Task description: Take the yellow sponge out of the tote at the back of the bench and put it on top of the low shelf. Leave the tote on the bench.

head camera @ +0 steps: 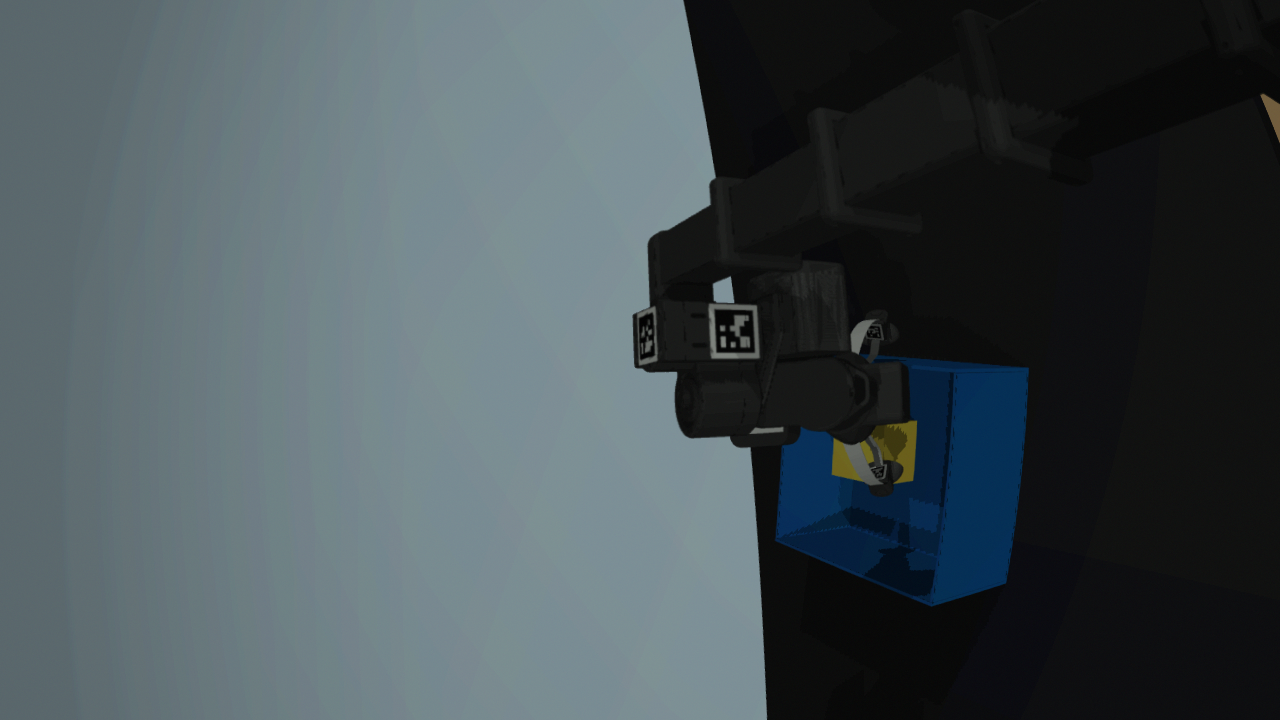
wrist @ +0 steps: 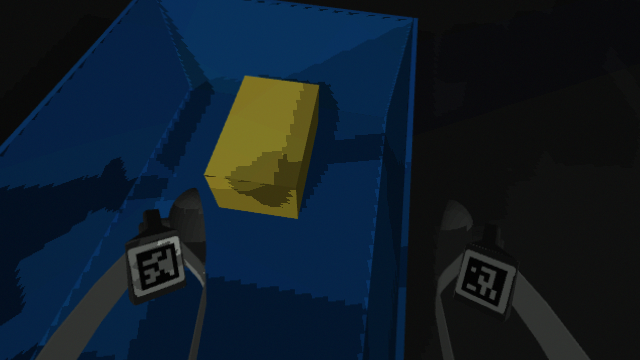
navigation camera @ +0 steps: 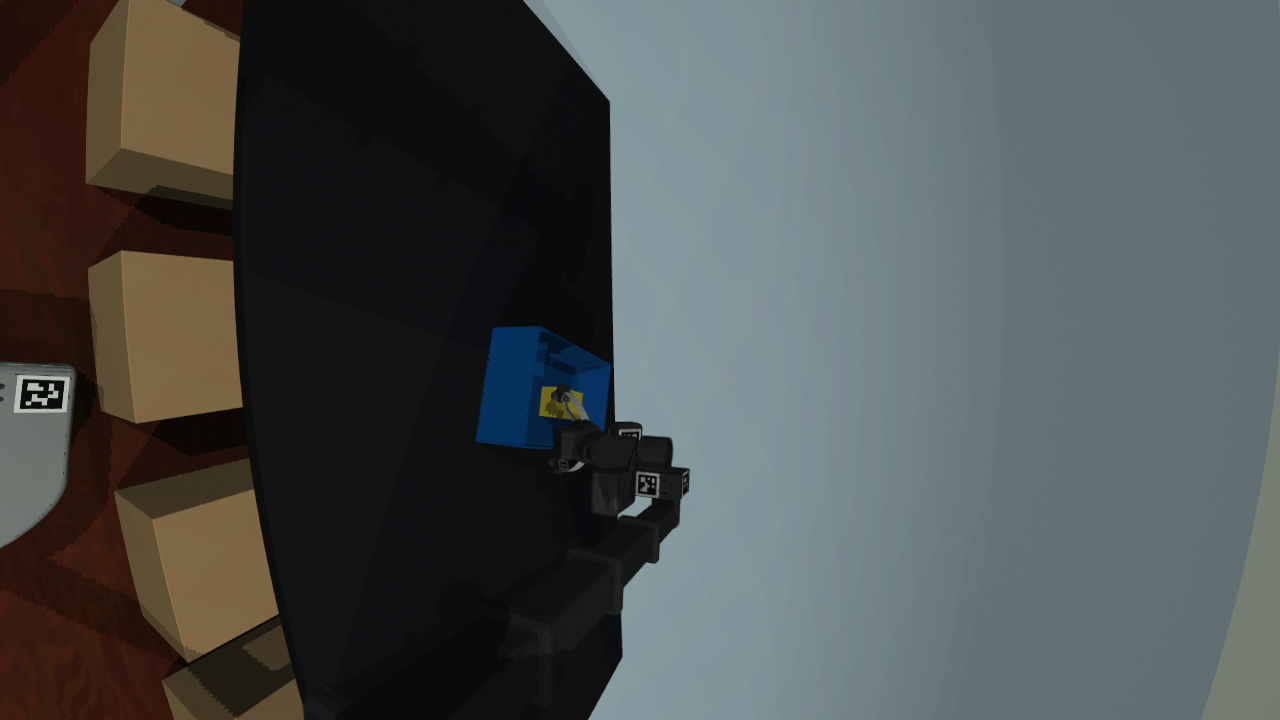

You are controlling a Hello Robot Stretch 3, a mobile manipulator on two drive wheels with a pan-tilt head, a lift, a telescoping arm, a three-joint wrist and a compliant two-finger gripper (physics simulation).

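Frame: origin at the robot's base, x ahead, y left, z up, level; metres.
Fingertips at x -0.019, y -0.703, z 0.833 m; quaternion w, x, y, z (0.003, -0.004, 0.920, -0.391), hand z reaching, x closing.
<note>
Offsets run from my fingertips to a thing's top centre. Level surfaces: height alone.
The yellow sponge @(dz -0.023, dx +0.043, dy -0.088 m) (head camera: 905, 465) (navigation camera: 547, 398) (wrist: 265, 125) lies inside the blue tote @(dz +0.029, dx +0.058, dy -0.013 m) (head camera: 984, 474) (navigation camera: 508, 385) (wrist: 300, 40). The tote stands on the black bench @(dz -0.071 m) (head camera: 1163, 358) (navigation camera: 358, 268) near its back edge. My gripper (head camera: 883, 407) (navigation camera: 562, 429) (wrist: 321, 221) is open and empty. In the wrist view the sponge is beyond the fingertips, nearer the left one. The left finger shows over the tote's inside, the right finger outside the tote's right wall. In the head view the wrist hides part of the tote and sponge. I cannot identify the low shelf in these views.
My extended arm (head camera: 921, 125) (navigation camera: 581, 591) reaches over the bench. Tan box-shaped objects (navigation camera: 179, 89) (navigation camera: 183, 335) (navigation camera: 214, 564) stand along the bench's near side, above a reddish-brown floor. My grey base (navigation camera: 31, 456) shows at the left edge. A pale blue-grey surface (head camera: 358, 358) (navigation camera: 805, 268) lies beyond the bench.
</note>
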